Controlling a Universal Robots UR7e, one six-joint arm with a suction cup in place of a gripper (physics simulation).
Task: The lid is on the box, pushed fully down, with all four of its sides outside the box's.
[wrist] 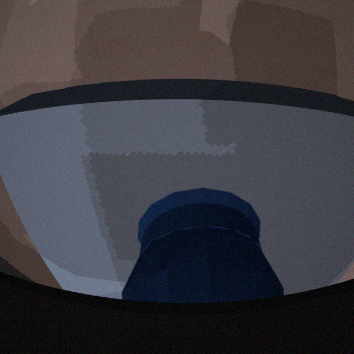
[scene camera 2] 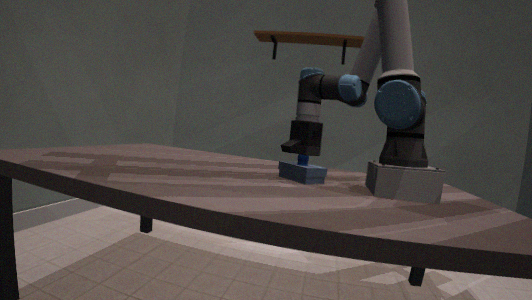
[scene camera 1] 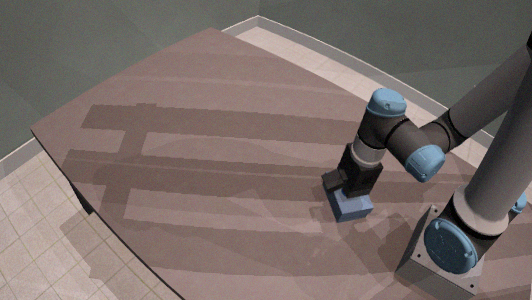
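Pixels of known places: end effector, tool point: [wrist: 197, 209] [scene camera 2: 301, 168]; arm's base, origin of the base link: [scene camera 2: 402, 165].
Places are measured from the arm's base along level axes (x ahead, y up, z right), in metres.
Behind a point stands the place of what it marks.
Note:
The blue-grey lid [scene camera 1: 356, 201] {x 0.284, y -0.039, z -0.018 m} [scene camera 2: 315, 170] {x 0.273, y -0.046, z -0.046 m} [wrist: 150, 130] {x 0.329, y -0.039, z -0.036 m} lies level over the blue-grey box [scene camera 2: 296, 176] {x 0.328, y -0.073, z -0.042 m}, which stands on the table. In scene camera 2 the lid's rim forms an upper band around the two visible sides, with a lower strip of box below it. The far sides are hidden, and the dim view does not show exactly how far down the lid sits. My gripper, a dark blue suction cup [scene camera 2: 303, 160] [wrist: 200, 245], is upright and touches the lid's top, holding it. The dark tool body hides part of the lid in scene camera 1.
The brown table [scene camera 1: 200, 200] {x 0.602, y -0.089, z -0.232 m} [scene camera 2: 225, 200] {x 0.436, y -0.089, z -0.376 m} carries the arm's grey base block [scene camera 1: 417, 270] {x 0.064, y -0.029, z -0.110 m} [scene camera 2: 400, 182] {x 0.032, y -0.042, z -0.110 m}, close beside the box on the right in both scene views. A wooden shelf [scene camera 2: 310, 38] hangs on the wall behind. Shadow bands cross the table.

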